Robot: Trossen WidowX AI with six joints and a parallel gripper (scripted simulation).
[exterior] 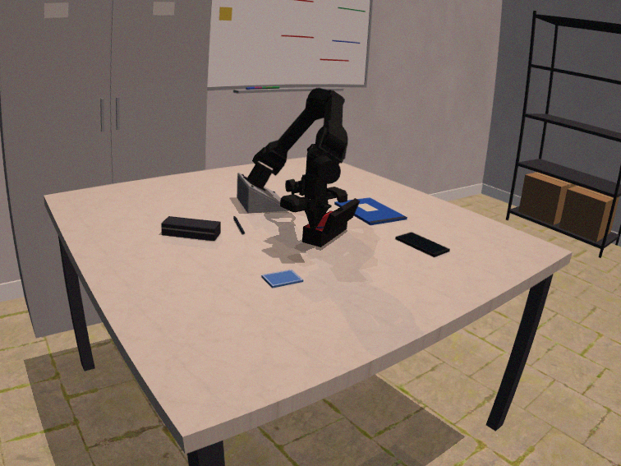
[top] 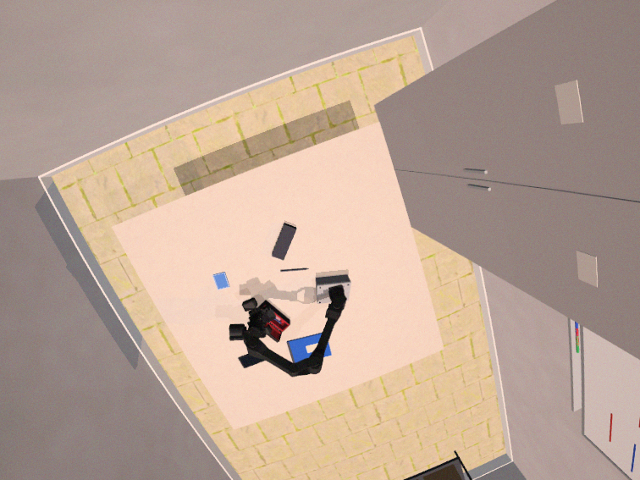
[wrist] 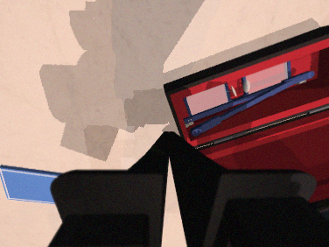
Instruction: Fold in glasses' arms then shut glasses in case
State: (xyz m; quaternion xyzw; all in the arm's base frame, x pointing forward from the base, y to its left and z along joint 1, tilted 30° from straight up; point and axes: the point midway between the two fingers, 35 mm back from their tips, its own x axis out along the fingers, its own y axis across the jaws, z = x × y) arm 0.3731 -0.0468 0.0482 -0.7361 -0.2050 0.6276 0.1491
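The glasses case lies 90 mm to the left of my hand, 40 mm below it and 30 mm behind it. Also, from my hand: black lid: 100 mm to the left, 10 mm below, 10 mm behind; small blue card: 170 mm to the right, 130 mm ahead, 80 mm below; black box: 270 mm to the right, 210 mm behind, 60 mm below.
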